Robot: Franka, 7 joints.
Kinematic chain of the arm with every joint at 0, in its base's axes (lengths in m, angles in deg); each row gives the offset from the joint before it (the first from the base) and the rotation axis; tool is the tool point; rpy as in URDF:
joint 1: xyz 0 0 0.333 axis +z
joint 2: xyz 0 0 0 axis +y
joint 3: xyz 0 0 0.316 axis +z
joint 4: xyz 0.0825 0 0 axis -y
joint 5: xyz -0.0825 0 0.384 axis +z
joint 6: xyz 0 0 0 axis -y
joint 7: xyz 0.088 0 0 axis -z
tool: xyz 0 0 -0.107 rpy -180 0 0
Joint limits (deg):
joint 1: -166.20..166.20
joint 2: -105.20..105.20
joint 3: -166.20..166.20
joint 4: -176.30..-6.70
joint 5: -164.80..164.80
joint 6: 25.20..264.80
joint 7: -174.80..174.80
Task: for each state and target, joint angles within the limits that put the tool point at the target. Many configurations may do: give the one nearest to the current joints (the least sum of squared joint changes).
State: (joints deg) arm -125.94 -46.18 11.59 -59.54 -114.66 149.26 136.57
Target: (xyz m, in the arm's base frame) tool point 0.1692 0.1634 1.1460
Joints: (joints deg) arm -123.79 -40.84 7.49 -40.64 -114.43 141.79 136.57
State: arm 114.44 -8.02 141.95 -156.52 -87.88 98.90 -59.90
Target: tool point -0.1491 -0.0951 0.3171
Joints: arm 105.85 12.04 148.08 -176.30 -63.96 33.96 -59.90
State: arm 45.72 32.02 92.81 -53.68 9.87 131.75 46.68
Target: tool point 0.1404 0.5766 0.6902
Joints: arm 7.10 37.14 93.43 -77.07 8.64 96.55 46.68
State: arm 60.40 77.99 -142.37 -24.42 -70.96 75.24 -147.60
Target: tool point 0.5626 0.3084 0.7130
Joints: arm 41.86 82.72 -132.44 -36.10 -64.56 64.56 -147.60
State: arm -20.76 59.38 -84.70 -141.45 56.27 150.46 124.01
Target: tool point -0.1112 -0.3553 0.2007
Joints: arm -8.00 54.75 -77.16 -156.27 56.55 145.72 124.01
